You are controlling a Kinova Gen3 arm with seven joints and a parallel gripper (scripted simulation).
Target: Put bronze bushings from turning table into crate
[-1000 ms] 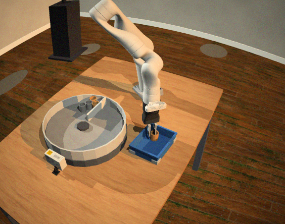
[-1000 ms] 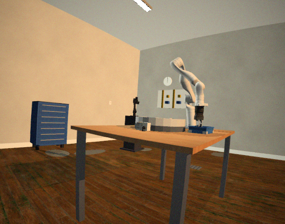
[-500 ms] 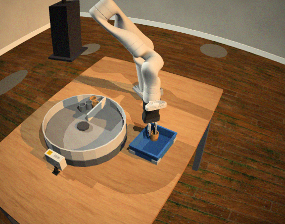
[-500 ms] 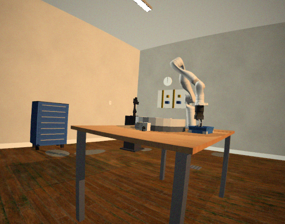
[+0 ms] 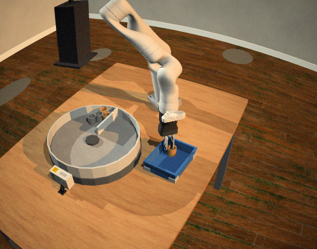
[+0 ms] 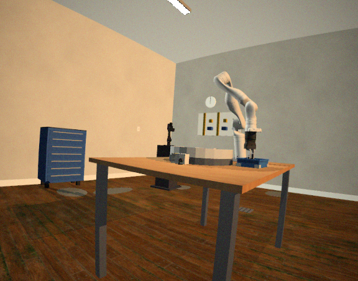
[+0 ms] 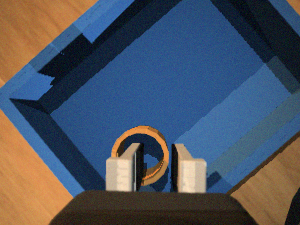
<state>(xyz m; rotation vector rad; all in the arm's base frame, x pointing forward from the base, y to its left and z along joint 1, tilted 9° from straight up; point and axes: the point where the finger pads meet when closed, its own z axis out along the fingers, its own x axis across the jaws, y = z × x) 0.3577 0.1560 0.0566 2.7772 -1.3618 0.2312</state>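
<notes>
Now: the blue crate 40 mm ahead of my hand, 20 mm to the left of it and 40 mm below it. Also, from my hand: turning table 90 mm ahead, 320 mm to the right, 10 mm below.
</notes>
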